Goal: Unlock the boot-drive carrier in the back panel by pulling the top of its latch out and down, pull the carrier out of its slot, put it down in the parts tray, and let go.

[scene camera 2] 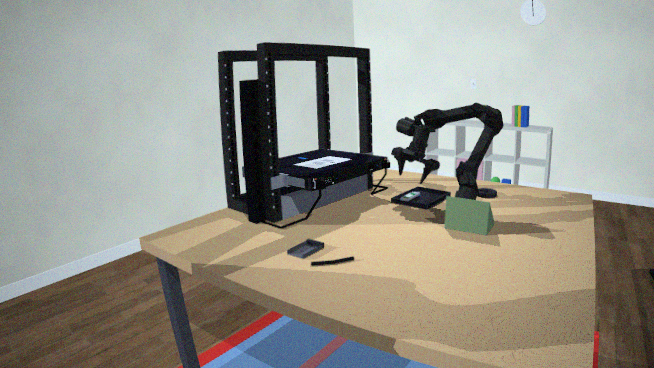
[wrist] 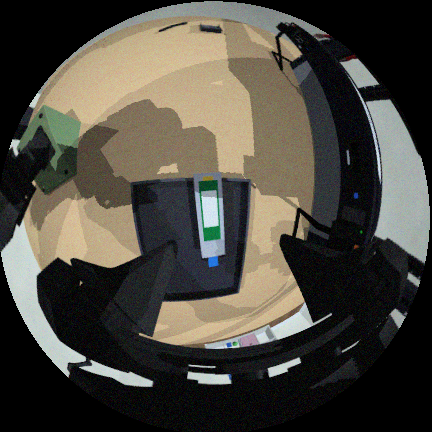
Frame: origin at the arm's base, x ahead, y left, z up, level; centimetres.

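Seen in the pictures: gripper, fingertip midpoint: (scene camera 2: pixel 410 179) (wrist: pixel 229 242); arm's base, origin of the base link: (scene camera 2: pixel 463 206).
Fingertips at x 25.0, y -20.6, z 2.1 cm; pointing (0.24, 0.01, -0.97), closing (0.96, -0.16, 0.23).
Note:
Offsets run from my fingertips to a thing's top centre. "spot": to the spot under its first point. Level surfaces: height alone.
The boot-drive carrier {dx -0.5, dy -0.6, dz -5.8 cm} (scene camera 2: pixel 412 195) (wrist: pixel 210 215), a narrow silver piece with a green board, a white label and a blue end, lies in the dark parts tray {dx -3.7, dy -4.2, dz -6.7 cm} (scene camera 2: pixel 434 203) (wrist: pixel 165 220). In the wrist view its far end overlaps the tray's far rim, right of the tray's middle. My gripper (scene camera 2: pixel 412 176) (wrist: pixel 229 242) is open and empty, with its fingers wide apart above the tray, apart from the carrier. The server {spot: dx +15.7, dy +4.9, dz +7.2 cm} (scene camera 2: pixel 367 160) (wrist: pixel 352 135) with the back panel is in the black rack (scene camera 2: pixel 267 115). The slot is too small to make out.
A green wedge-shaped block (scene camera 2: pixel 467 216) (wrist: pixel 62 125) stands near the arm's base. Black cables (scene camera 2: pixel 314 206) (wrist: pixel 299 222) hang from the server. A small grey tray {dx +12.2, dy +56.5, dz -7.1 cm} (scene camera 2: pixel 306 249) (wrist: pixel 210 28) and a black stick {dx +1.8, dy +60.3, dz -7.6 cm} (scene camera 2: pixel 332 261) (wrist: pixel 172 26) lie farther off on the table {dz -8.6 cm} (scene camera 2: pixel 450 270).

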